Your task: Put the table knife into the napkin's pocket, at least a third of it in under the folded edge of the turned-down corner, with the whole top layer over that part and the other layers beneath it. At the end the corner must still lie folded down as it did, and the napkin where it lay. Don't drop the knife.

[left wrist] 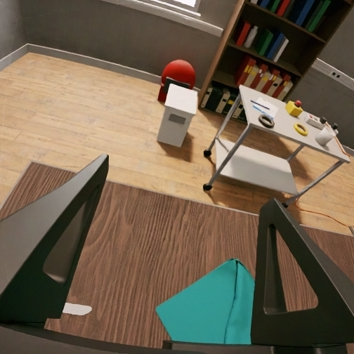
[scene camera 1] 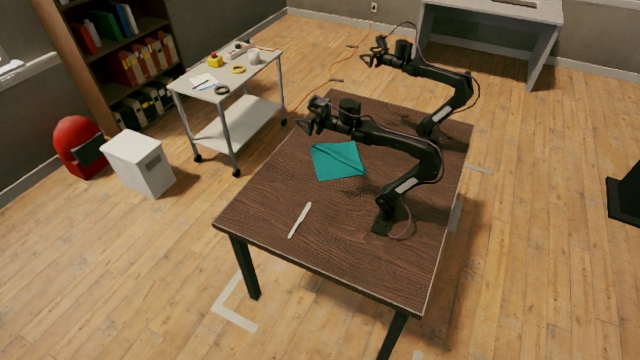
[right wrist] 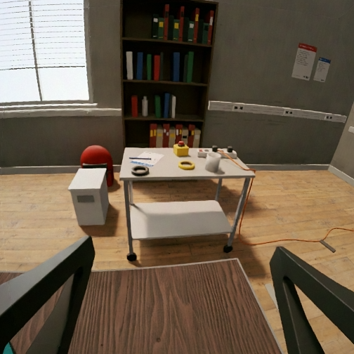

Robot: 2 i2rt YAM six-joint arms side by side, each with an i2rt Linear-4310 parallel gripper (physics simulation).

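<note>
A pale table knife (scene camera 1: 300, 219) (left wrist: 80, 310) lies flat on the brown table, apart from the napkin; the left wrist view shows one end, the rest hidden behind a finger. A teal napkin (scene camera 1: 332, 167) (left wrist: 202, 307) lies flat, a diagonal folded edge running across it; a sliver of the napkin (right wrist: 7, 349) shows in the right wrist view. My left gripper (scene camera 1: 305, 112) (left wrist: 193, 183) is open and empty, raised above the table near the napkin's far side. My right gripper (scene camera 1: 370, 48) (right wrist: 184, 251) is open and empty, raised beyond the table's far end.
The table (scene camera 1: 260, 210) (left wrist: 150, 220) (right wrist: 165, 300) carries both arms at its right side in scene camera 1. A wheeled cart (scene camera 1: 225, 132) stands beyond its left edge, near a white bin (scene camera 1: 132, 147), a red object (scene camera 1: 75, 140) and a bookshelf. A grey desk (scene camera 1: 547, 55) stands behind.
</note>
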